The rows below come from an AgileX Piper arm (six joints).
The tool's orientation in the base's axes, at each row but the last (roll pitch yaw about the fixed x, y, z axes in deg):
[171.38, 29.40, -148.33]
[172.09, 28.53, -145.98]
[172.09, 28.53, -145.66]
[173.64, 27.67, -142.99]
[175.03, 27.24, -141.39]
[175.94, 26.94, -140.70]
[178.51, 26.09, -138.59]
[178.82, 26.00, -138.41]
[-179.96, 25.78, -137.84]
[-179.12, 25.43, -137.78]
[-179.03, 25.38, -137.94]
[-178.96, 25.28, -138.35]
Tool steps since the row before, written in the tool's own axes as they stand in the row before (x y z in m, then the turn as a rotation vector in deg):
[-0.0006, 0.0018, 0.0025, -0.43, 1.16, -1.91]
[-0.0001, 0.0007, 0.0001, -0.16, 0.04, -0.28]
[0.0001, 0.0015, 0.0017, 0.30, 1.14, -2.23]
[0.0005, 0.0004, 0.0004, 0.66, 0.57, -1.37]
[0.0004, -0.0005, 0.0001, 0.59, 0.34, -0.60]
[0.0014, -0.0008, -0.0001, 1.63, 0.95, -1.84]
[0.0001, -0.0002, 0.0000, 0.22, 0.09, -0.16]
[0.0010, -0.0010, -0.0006, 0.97, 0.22, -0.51]
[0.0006, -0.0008, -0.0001, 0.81, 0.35, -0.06]
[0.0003, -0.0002, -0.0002, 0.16, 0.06, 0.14]
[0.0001, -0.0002, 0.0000, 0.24, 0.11, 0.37]
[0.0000, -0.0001, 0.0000, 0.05, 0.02, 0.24]
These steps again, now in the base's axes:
[0.0002, 0.0027, -0.0016, -0.99, 0.40, 2.01]
[-0.0003, 0.0006, 0.0000, 0.00, 0.00, 0.32]
[-0.0005, 0.0018, -0.0013, -1.61, -0.11, 1.94]
[-0.0005, 0.0002, -0.0005, -1.24, -0.42, 0.96]
[0.0001, -0.0006, -0.0003, -0.81, -0.28, 0.29]
[-0.0005, -0.0014, -0.0006, -2.31, -0.83, 0.96]
[0.0001, -0.0002, 0.0000, -0.26, -0.11, 0.05]
[-0.0002, -0.0015, 0.0001, -0.96, -0.57, 0.04]
[0.0001, -0.0010, -0.0002, -0.79, -0.25, -0.30]
[-0.0001, -0.0004, 0.0001, -0.10, -0.01, -0.20]
[0.0001, -0.0002, 0.0000, -0.11, 0.04, -0.44]
[0.0001, -0.0001, 0.0000, 0.03, 0.05, -0.24]

